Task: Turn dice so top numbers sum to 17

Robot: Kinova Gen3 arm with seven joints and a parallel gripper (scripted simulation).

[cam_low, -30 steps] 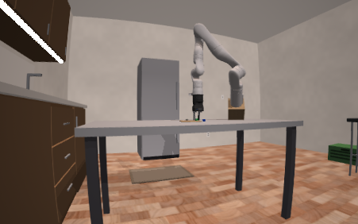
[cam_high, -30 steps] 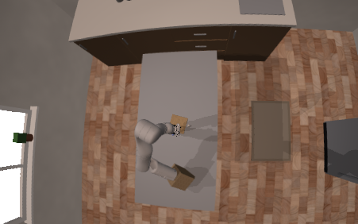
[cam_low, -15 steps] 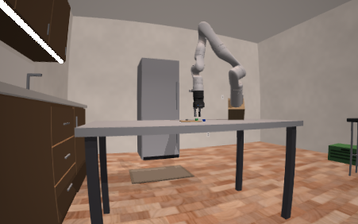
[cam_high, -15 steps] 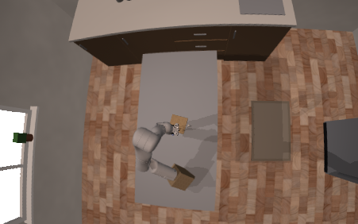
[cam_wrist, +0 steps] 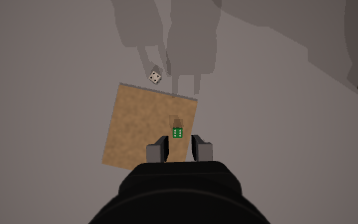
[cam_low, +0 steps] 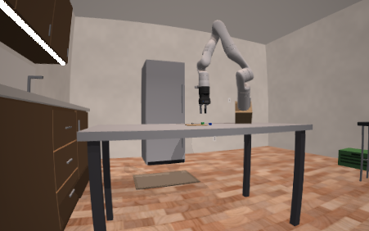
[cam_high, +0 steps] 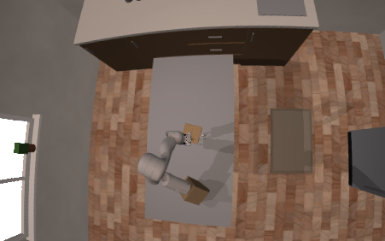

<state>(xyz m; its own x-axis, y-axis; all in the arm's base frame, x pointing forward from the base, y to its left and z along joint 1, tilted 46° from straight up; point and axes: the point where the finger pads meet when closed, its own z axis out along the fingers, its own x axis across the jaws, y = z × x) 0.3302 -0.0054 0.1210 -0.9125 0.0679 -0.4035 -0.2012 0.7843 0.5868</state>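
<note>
Right now the blue die is 4 cm behind my hand, 2 cm to the left of it and 9 cm below it. From my hand the other things lie so: white die (6 cm ahead, 9 cm to the right, 9 cm below); then tan mat (5 cm ahead, 10 cm below); then green die (1 cm to the right, 9 cm below).
</note>
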